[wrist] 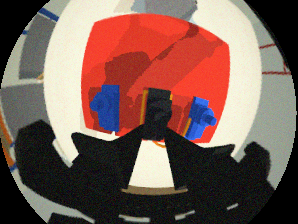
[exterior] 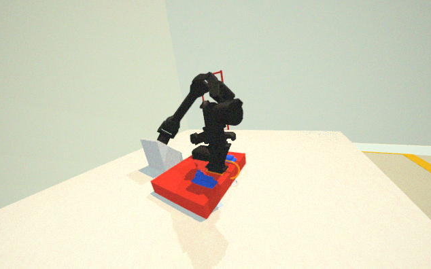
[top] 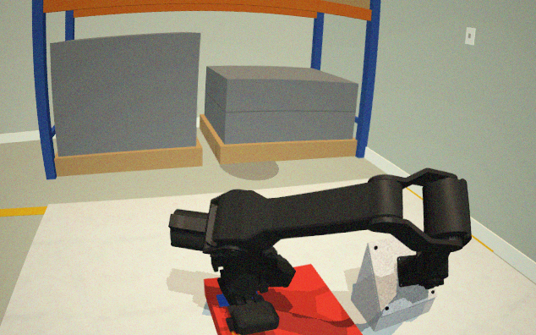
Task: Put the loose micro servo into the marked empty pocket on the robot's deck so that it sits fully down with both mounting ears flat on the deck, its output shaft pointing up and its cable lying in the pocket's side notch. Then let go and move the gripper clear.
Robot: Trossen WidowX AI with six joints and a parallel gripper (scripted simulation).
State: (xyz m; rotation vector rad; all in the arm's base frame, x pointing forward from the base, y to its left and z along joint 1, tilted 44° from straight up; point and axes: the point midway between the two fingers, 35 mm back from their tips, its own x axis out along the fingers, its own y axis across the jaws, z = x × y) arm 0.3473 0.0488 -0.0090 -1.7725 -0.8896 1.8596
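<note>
Right now the red deck is 120 mm behind my gripper tip, 20 mm to the right of it and 40 mm below it.
</note>
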